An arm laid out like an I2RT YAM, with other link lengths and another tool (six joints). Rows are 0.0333 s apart.
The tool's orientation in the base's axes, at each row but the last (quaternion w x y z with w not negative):
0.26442, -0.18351, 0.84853, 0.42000
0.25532, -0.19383, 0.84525, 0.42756
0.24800, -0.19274, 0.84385, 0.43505
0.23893, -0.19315, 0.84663, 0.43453
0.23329, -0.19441, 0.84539, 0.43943
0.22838, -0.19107, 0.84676, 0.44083
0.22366, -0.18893, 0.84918, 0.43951
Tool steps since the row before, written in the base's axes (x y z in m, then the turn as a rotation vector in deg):
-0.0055, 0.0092, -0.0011, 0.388, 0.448, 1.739
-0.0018, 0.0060, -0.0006, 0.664, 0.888, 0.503
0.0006, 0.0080, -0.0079, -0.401, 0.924, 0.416
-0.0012, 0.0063, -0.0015, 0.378, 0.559, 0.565
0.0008, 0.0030, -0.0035, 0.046, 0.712, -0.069
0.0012, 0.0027, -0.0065, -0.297, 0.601, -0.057
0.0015, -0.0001, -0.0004, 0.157, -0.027, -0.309
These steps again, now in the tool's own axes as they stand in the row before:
0.0042, 0.0076, 0.0064, -1.396, 1.123, -0.405
0.0011, 0.0040, 0.0048, -0.925, 0.448, 0.653
0.0033, -0.0010, 0.0107, -0.023, 0.988, 0.459
0.0011, 0.0031, 0.0057, -0.697, 0.468, 0.265
0.0010, -0.0011, 0.0044, -0.087, 0.314, 0.639
0.0023, -0.0035, 0.0058, 0.203, 0.442, 0.465
-0.0010, -0.0011, 0.0004, 0.042, -0.300, 0.170

